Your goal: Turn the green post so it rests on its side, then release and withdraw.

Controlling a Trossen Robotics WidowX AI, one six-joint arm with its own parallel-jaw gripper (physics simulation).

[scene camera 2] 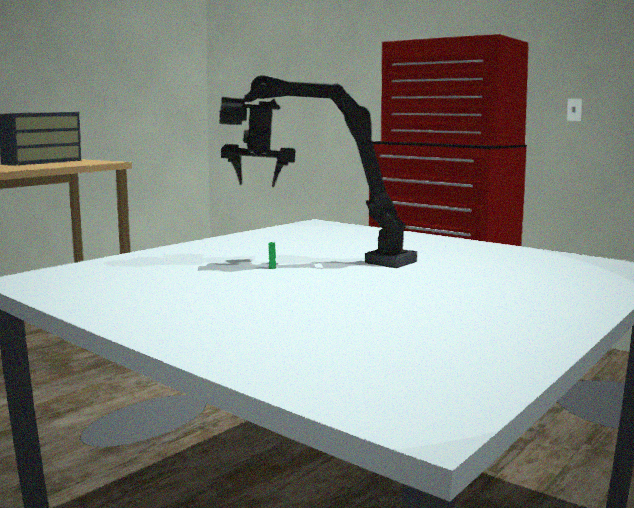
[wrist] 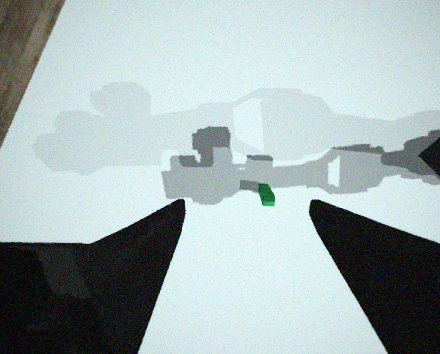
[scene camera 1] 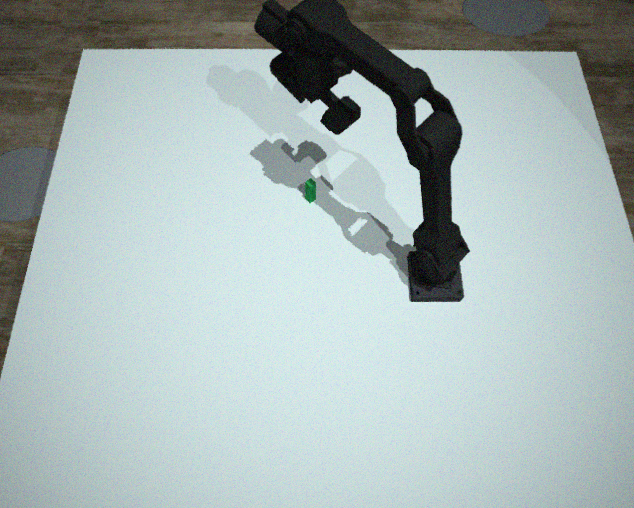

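The green post (scene camera 1: pixel 310 191) (scene camera 2: pixel 272 255) (wrist: pixel 266 195) is small and slim and stands upright on the white table (scene camera 1: pixel 211 370) (scene camera 2: pixel 343 328) (wrist: pixel 240 290). My gripper (scene camera 2: pixel 257 185) (wrist: pixel 246 205) is open and empty, pointing down, high above the table. In scene camera 2 its fingertips are well above the post's top and a little to the left of it. In the wrist view the post shows between and beyond the two fingertips, nearer the right one. In scene camera 1 the fingertips are hidden or too dark to make out.
The arm's base (scene camera 1: pixel 436 285) (scene camera 2: pixel 391 257) sits on the table, to the right of the post in both scene views. The arm's shadow falls around the post. A red drawer cabinet (scene camera 2: pixel 433 105) and a wooden side table (scene camera 2: pixel 105 166) stand beyond the table.
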